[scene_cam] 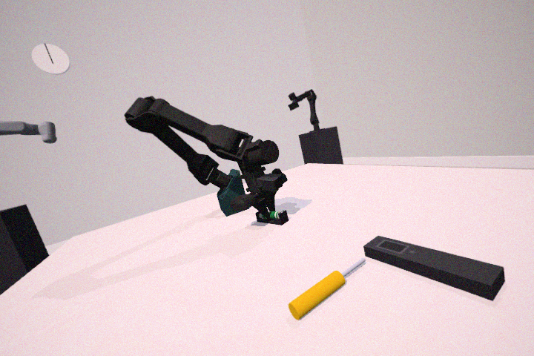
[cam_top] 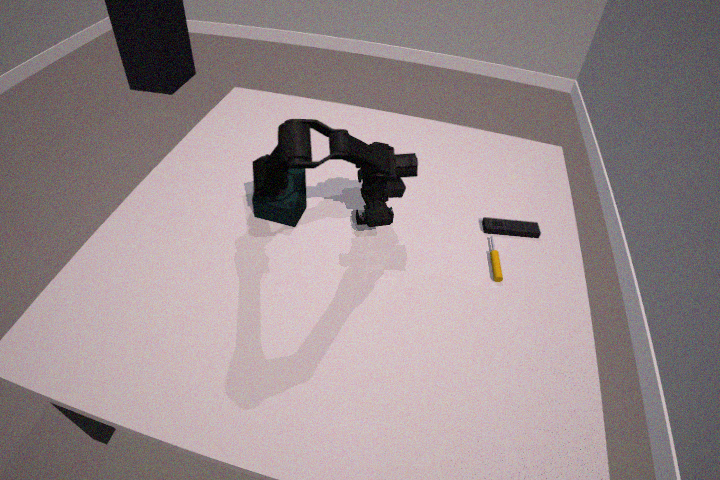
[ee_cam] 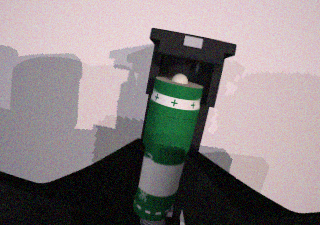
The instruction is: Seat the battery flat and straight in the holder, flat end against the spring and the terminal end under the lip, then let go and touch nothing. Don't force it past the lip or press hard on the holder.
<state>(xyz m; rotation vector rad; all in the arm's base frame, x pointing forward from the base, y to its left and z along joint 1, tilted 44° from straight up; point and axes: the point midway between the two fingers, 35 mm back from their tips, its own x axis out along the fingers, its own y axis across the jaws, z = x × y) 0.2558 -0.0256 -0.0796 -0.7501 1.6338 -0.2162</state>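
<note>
Right now the battery is 1 cm above my gripper tip. Round my gripper tip: yellow-handled screwdriver: 34 cm ahead, 6 cm to the right; long black bar: 39 cm ahead, 6 cm to the left.
</note>
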